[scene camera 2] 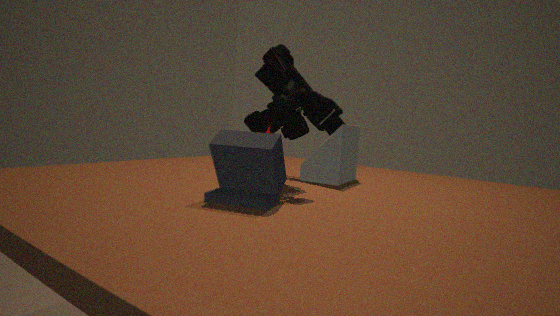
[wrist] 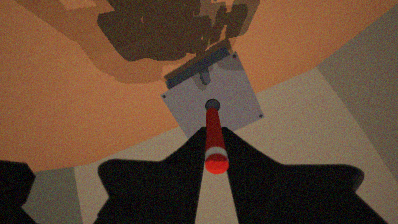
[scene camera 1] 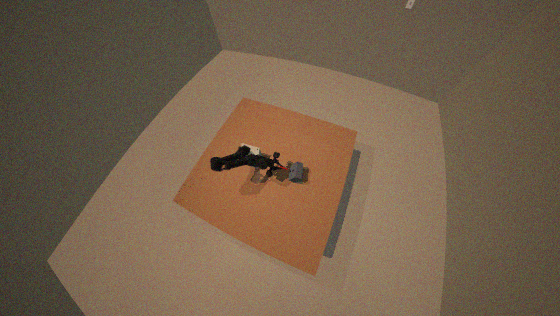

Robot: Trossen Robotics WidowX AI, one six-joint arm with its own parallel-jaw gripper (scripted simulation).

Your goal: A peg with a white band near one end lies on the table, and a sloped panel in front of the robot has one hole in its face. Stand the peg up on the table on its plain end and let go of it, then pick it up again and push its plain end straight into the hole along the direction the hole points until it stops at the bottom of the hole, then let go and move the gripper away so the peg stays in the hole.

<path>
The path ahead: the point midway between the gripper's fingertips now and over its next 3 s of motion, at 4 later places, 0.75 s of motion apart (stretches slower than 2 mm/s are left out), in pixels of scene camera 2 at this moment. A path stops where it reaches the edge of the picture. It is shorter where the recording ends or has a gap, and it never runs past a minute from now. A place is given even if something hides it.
My gripper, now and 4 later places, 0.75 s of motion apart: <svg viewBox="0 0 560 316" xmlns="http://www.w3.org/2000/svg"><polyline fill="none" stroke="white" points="268,133 266,134 263,138 262,141 260,144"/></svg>
</path>
